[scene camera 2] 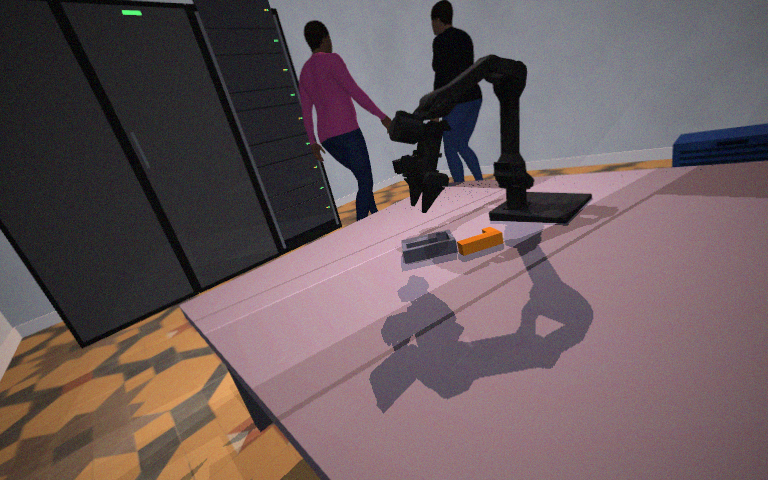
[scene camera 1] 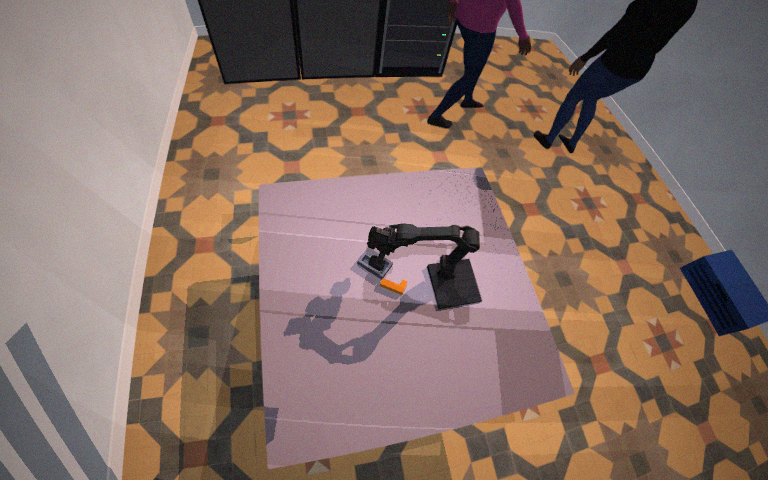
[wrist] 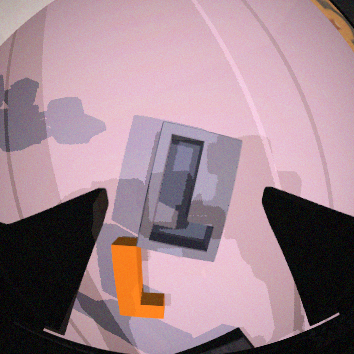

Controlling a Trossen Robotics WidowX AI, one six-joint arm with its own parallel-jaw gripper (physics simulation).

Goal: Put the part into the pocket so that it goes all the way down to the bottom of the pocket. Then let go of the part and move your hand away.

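Pixels of known places: gripper, fingertip midpoint: (scene camera 2: 418, 209) (scene camera 1: 374, 253) (wrist: 186, 195); arm's base, origin of the base link: (scene camera 2: 516, 206) (scene camera 1: 444, 273).
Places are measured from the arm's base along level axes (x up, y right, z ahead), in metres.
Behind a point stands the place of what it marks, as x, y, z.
Note:
The orange L-shaped part (scene camera 1: 392, 285) {0.006, 0.025, 0.260} (scene camera 2: 480, 243) {-0.005, 0.019, 0.273} (wrist: 129, 280) {0.006, 0.034, 0.260} lies flat on the table, outside the pocket. The grey block (scene camera 1: 386, 272) {0.010, 0.092, 0.263} (scene camera 2: 429, 254) {-0.013, 0.136, 0.331} (wrist: 224, 175) {0.012, 0.199, 0.281} sits close beside it, with an empty L-shaped pocket (wrist: 177, 187) {-0.019, 0.153, 0.304} in its top. In the wrist view, the part is below and left of the block, near its lower left corner. My gripper (scene camera 1: 376, 264) {0.104, 0.157, 0.305} (scene camera 2: 419, 208) {0.104, 0.157, 0.305} (wrist: 186, 195) {0.104, 0.157, 0.305} is open and empty, with its fingers pointing down, well above the block. In the scene camera 1 view the gripper partly covers the block.
The arm's black base plate (scene camera 1: 455, 291) {-0.006, -0.098, -0.012} (scene camera 2: 540, 207) {-0.004, -0.069, 0.012} stands right of the part on the pink table (scene camera 1: 339, 407) {-0.024, -0.369, 0.642} (scene camera 2: 651, 367) {-0.024, -0.298, 0.586}. The arm's shadow falls across the table. Two people, dark cabinets (scene camera 1: 254, 39) (scene camera 2: 113, 141) and a blue box (scene camera 1: 727, 294) (scene camera 2: 719, 146) are beyond the table.

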